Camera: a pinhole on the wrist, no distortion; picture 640 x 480 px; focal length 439.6 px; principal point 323.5 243.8 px. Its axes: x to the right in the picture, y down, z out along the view. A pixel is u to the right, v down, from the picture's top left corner.
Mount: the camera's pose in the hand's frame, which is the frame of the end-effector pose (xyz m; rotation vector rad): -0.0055 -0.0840 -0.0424 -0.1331 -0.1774 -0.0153
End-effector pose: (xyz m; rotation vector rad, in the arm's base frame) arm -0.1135 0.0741 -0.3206 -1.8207 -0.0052 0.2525
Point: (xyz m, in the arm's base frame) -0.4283 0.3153 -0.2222
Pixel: 32 141
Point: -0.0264 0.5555 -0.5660
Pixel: 568 339
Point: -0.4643 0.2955 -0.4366
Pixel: 84 381
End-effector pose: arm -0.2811 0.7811 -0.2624 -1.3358 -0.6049 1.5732
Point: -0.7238 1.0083 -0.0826
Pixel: 489 175
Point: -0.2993 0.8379 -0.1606
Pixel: 440 93
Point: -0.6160 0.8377 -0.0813
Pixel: 354 209
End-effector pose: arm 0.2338 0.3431 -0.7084 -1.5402 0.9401 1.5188
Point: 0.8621 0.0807 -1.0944
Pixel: behind the camera
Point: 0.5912 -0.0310 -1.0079
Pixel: behind the camera
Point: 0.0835 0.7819 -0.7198
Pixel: 419 210
